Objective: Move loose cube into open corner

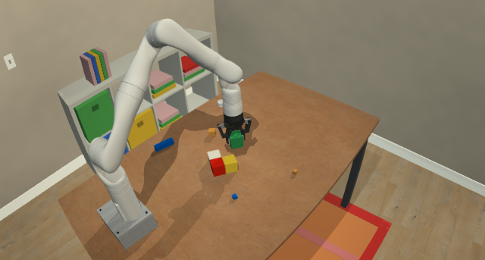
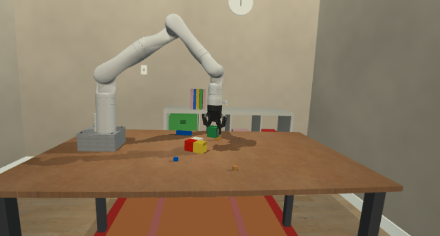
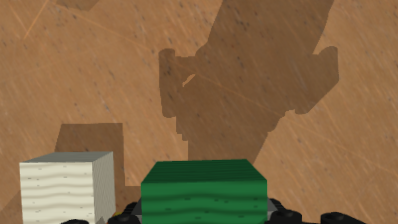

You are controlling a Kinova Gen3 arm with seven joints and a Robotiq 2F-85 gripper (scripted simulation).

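My hand is 70 mm past the yellow cube, 30 mm to the left of it and 80 mm above it. Also, from my hand: green cube (right at my hand); red cube (110 mm behind, 10 mm to the right, 80 mm below); white cube (90 mm behind, 40 mm to the left, 80 mm below).
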